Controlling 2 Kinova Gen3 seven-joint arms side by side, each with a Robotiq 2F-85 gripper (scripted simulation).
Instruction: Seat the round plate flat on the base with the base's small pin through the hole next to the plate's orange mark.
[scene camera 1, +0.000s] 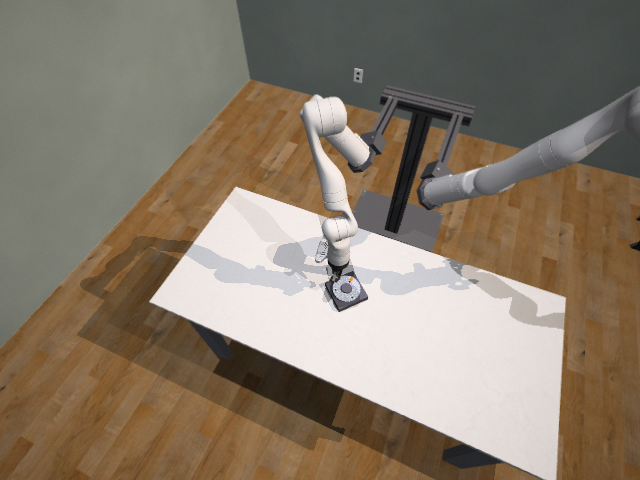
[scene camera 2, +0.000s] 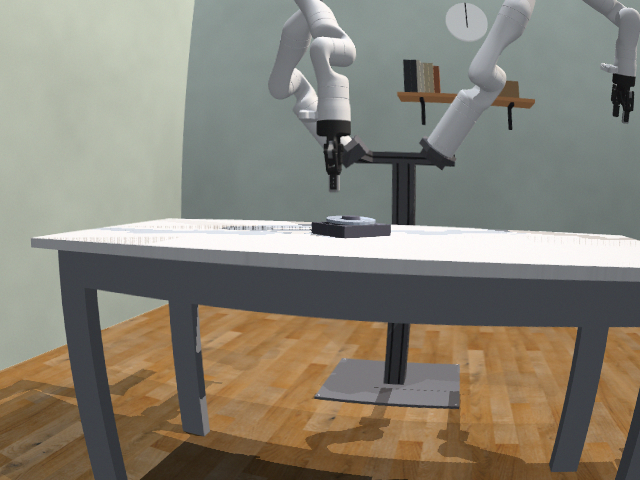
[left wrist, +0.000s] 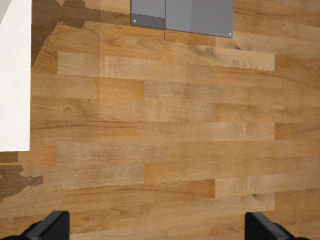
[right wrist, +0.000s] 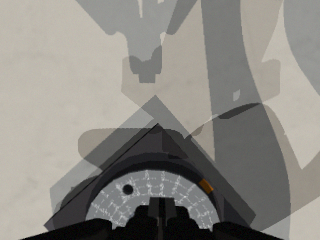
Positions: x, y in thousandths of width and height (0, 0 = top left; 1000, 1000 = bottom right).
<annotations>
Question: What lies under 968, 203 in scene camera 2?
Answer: My left gripper.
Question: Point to my right gripper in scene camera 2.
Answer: At 523, 401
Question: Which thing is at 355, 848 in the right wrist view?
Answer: A round plate.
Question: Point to my right gripper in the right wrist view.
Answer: At 505, 894
</annotations>
